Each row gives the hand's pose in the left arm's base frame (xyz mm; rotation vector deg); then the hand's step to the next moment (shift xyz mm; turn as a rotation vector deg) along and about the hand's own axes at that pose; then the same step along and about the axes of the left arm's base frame.
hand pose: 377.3 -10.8 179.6 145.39 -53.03 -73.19
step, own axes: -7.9 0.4 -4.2 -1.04 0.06 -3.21
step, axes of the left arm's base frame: -0.5 3.8 8.1 1.98 0.14 2.73
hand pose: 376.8 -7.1 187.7 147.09 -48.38 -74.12
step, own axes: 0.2 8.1 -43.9 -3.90 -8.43 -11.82
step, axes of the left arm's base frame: 30.8 -12.0 30.0 10.87 7.73 6.94
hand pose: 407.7 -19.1 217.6 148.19 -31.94 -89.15
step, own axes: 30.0 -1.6 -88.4 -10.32 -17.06 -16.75
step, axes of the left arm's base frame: 89.6 -19.7 17.2 14.76 17.36 12.60
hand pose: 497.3 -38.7 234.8 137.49 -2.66 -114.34
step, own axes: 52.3 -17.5 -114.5 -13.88 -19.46 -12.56
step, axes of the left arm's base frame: 122.3 15.2 -31.1 10.01 19.90 15.26
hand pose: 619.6 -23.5 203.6 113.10 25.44 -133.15
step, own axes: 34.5 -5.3 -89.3 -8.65 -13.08 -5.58
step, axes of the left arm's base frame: 78.1 32.7 -45.0 3.87 12.74 9.99
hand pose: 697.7 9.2 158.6 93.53 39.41 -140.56
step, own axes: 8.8 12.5 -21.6 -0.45 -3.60 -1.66
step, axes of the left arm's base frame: 18.9 -0.5 -18.6 0.37 3.85 0.98
